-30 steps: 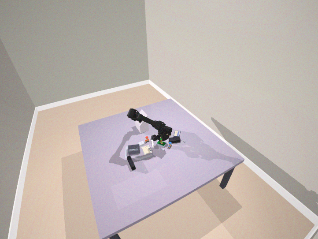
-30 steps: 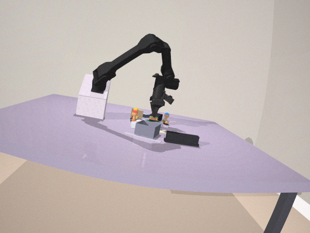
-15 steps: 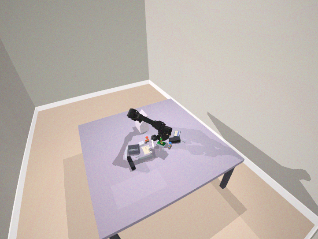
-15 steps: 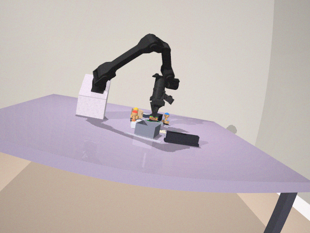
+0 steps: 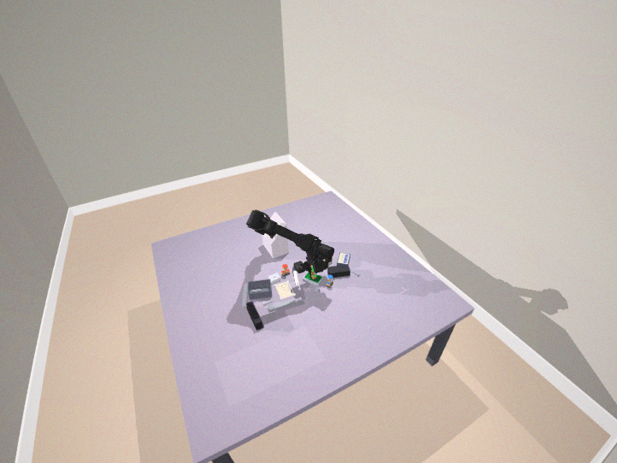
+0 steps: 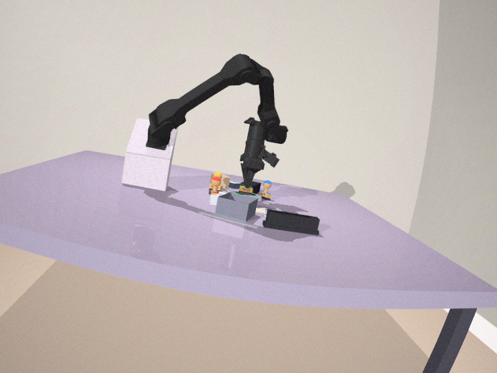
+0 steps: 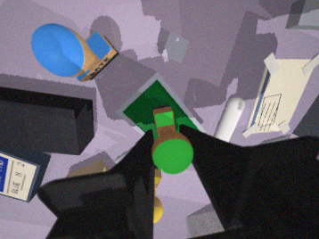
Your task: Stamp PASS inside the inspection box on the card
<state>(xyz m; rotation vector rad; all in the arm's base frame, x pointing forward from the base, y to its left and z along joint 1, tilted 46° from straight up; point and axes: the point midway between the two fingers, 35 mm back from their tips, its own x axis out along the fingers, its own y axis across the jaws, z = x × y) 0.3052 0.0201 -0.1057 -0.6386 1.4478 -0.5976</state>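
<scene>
The green ink pad is 30 mm below my gripper tip. From my gripper tip the other things lie so: blue-knobbed stamp: 70 mm ahead, 60 mm to the left, 20 mm below; then yellow-knobbed stamp: 100 mm behind, 30 mm to the left, 20 mm below; then green-knobbed stamp: right at my gripper tip.
</scene>
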